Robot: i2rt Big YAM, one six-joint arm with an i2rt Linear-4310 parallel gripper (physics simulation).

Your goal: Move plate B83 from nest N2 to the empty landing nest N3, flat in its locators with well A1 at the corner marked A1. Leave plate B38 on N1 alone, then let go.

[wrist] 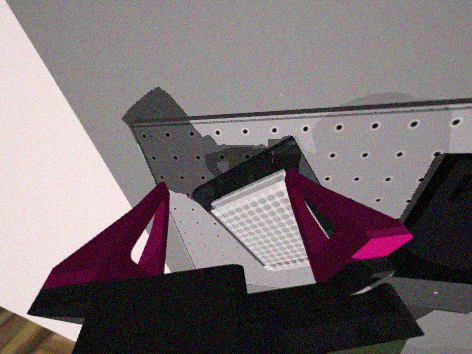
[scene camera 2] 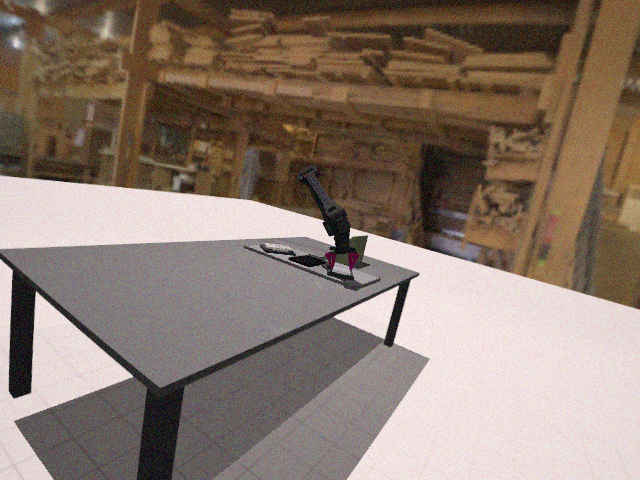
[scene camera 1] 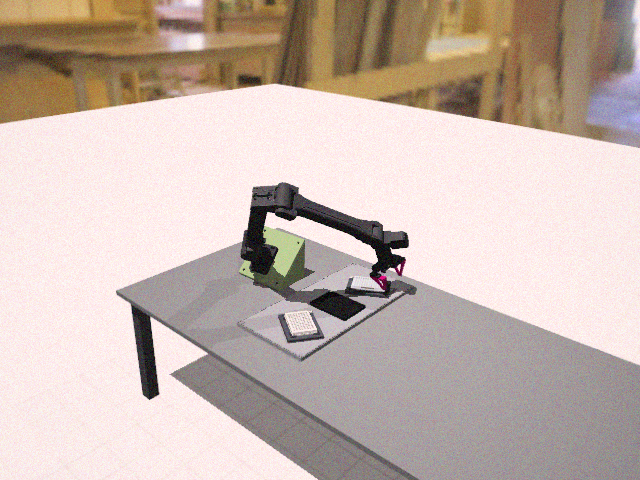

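Note:
My gripper (scene camera 1: pixel 391 280) (scene camera 2: pixel 341 268) (wrist: pixel 227 180) is open, its magenta fingers spread wide and holding nothing. It hangs low at a white well plate (scene camera 1: pixel 361 283) (scene camera 2: pixel 341 269) (wrist: pixel 265 225) in the dark nest (wrist: pixel 250 172) at the far end. In the wrist view the plate lies between the fingers, much nearer the right one, and askew to them. Whether it lies flat cannot be told. The middle nest (scene camera 1: pixel 337 305) (scene camera 2: pixel 307 260) (wrist: pixel 442 215) is black and empty. Another plate (scene camera 1: pixel 300 322) (scene camera 2: pixel 278 248) sits in the nest at the other end. Labels and the A1 mark are unreadable.
The nests stand on a grey perforated board (scene camera 1: pixel 258 322) (scene camera 2: pixel 372 280) (wrist: pixel 350 140) on the grey table (scene camera 1: pixel 465 361) (scene camera 2: pixel 180 310). The green wedge mount (scene camera 1: pixel 294 258) (scene camera 2: pixel 360 248) stands behind the board at the arm's base. The arm's shadow crosses the far end of the board.

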